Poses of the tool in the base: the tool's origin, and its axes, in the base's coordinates. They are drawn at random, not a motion.
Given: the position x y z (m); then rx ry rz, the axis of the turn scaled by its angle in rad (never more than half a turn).
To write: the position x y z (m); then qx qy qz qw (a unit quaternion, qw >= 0). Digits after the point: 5 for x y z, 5 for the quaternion.
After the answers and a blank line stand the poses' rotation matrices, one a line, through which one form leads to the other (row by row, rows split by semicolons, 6 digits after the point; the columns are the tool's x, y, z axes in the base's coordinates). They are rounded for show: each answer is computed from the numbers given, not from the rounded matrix.
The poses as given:
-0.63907 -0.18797 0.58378 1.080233 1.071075 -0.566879
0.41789 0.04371 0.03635 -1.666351 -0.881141 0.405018
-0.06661 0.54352 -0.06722 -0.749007 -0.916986 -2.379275
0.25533 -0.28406 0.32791 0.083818 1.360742 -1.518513
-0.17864 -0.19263 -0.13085 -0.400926 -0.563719 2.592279
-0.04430 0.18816 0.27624 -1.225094 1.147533 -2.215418
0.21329 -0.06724 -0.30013 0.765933 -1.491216 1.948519
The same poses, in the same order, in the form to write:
-0.63907 -0.18797 0.58378 0.48273 0.47864 -0.25332 0.68826
0.41789 0.04371 0.03635 -0.71000 -0.37544 0.17257 0.57024
-0.06661 0.54352 -0.06722 -0.27362 -0.33499 -0.86919 0.23964
0.25533 -0.28406 0.32791 0.03501 0.56831 -0.63420 0.52306
-0.17864 -0.19263 -0.13085 -0.14552 -0.20461 0.94090 0.22730
-0.04430 0.18816 0.27624 -0.43355 0.40611 -0.78402 0.18005
0.21329 -0.06724 -0.30013 0.28591 -0.55665 0.72735 0.28172

0.413467 0.810812 0.414282; 0.113397 0.405598 -0.906990; -0.903430 0.421989 0.075758
0.658536 0.336303 -0.673224; 0.729927 -0.067750 0.680159; 0.183129 -0.939314 -0.290093
-0.735403 0.599910 0.315105; -0.233266 -0.660708 0.713479; 0.636215 0.451192 0.625825
-0.450365 0.703238 0.550116; -0.623661 0.193131 -0.757461; -0.638920 -0.684220 0.351603
-0.854319 -0.368179 -0.366856; 0.487279 -0.812942 -0.318880; -0.180828 -0.451187 0.873917
-0.559229 -0.069816 0.826068; -0.634458 -0.605324 -0.480673; 0.533597 -0.792912 0.294219
-0.677783 -0.728113 0.102281; 0.091510 -0.221563 -0.970843; 0.729545 -0.648661 0.216802

